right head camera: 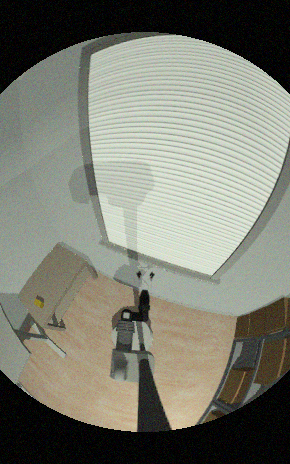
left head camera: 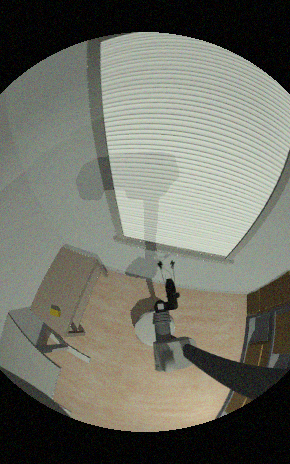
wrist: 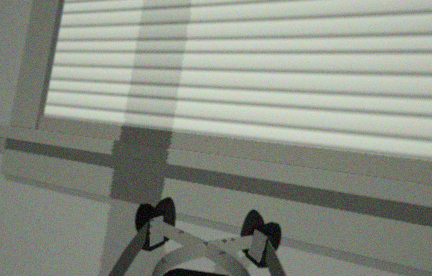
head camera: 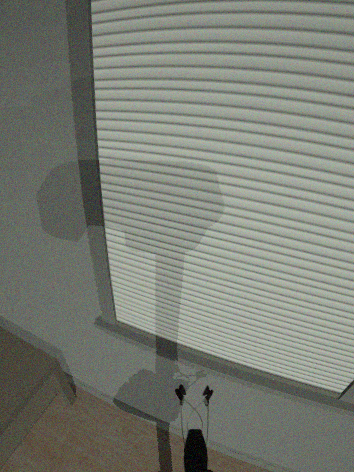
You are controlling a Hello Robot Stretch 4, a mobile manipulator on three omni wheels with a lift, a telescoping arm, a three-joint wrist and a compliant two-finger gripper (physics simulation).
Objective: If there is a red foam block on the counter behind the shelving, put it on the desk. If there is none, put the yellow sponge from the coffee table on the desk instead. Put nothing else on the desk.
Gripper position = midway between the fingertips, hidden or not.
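Note:
My gripper [wrist: 208,220]. Tan coffee table [left head camera: 67,285], also [right head camera: 58,277]. Window with blinds [head camera: 208,145], [right head camera: 178,150], [left head camera: 185,146], [wrist: 311,120].

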